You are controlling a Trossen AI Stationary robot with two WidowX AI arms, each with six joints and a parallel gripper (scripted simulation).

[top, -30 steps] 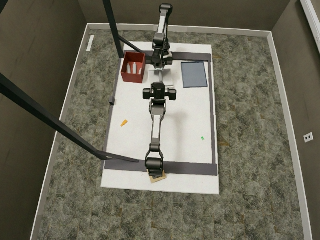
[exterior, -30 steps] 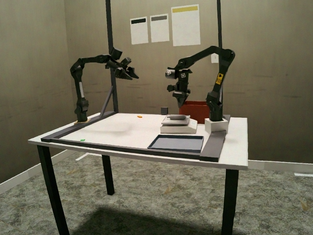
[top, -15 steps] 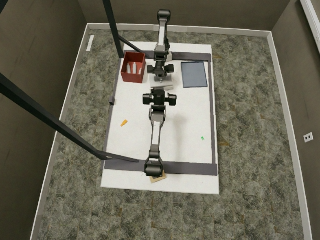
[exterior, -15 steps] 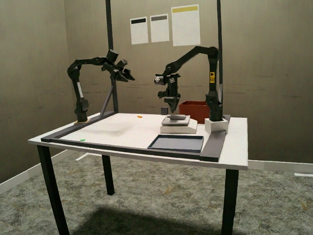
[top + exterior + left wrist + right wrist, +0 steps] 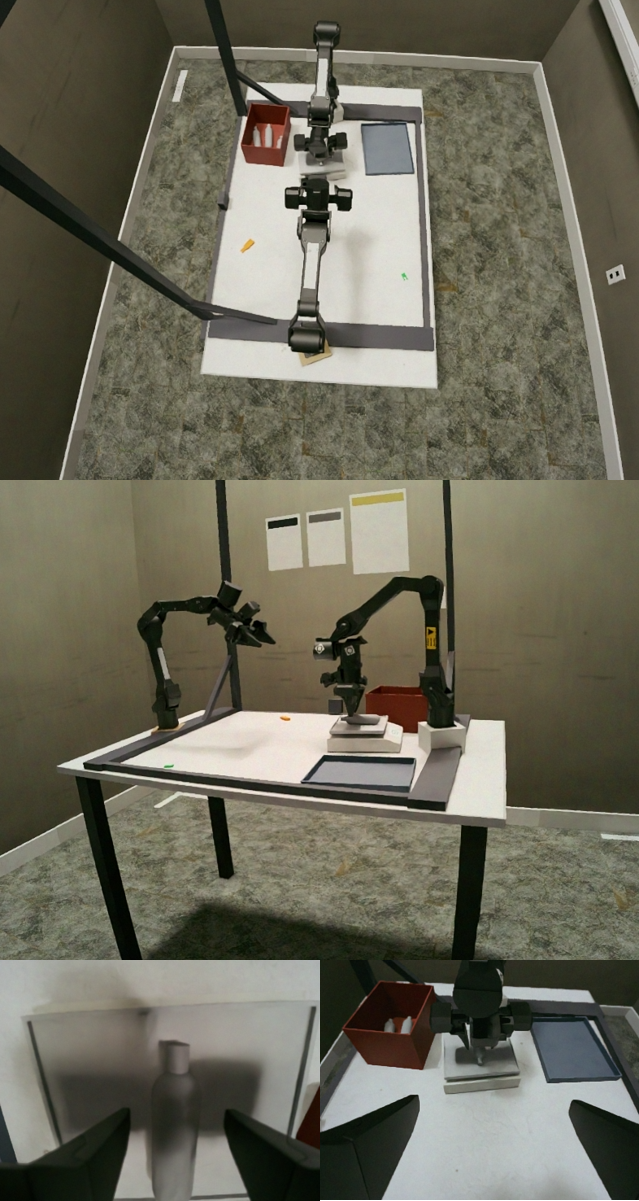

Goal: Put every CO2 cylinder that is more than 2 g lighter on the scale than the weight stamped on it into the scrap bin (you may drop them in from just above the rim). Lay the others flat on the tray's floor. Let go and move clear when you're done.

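My left hand is 6 cm above the CO2 cylinder. The rest, counted from my left hand: scale (3 cm to the left, 9 cm below); then scale platform (2 cm to the left, 7 cm below); then red scrap bin (22 cm behind, 10 cm to the left, 9 cm below).
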